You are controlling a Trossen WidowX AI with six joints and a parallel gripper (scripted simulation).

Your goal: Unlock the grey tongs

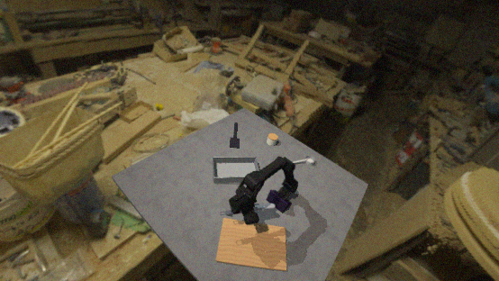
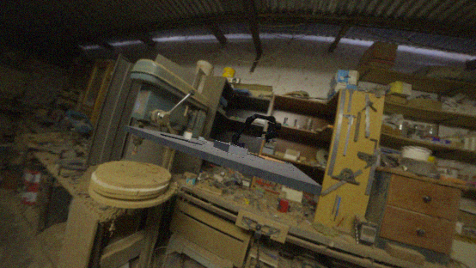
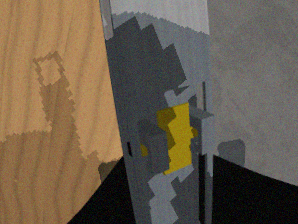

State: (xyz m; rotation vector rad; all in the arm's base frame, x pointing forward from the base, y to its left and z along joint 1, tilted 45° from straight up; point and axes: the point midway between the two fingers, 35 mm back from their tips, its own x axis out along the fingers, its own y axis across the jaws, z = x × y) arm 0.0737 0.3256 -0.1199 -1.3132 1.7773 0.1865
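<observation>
Now: gripper tip 40 mm below the yellow lock piece, 20 mm to the right of it and 20 mm short of it. Also, from my gripper tip: grey roasting tin (290 mm to the right, 290 mm ahead, 140 mm below); then black brush-like tool (570 mm to the right, 540 mm ahead, 160 mm below); then wooden board (160 mm below, 110 mm behind, 20 mm to the left).
</observation>
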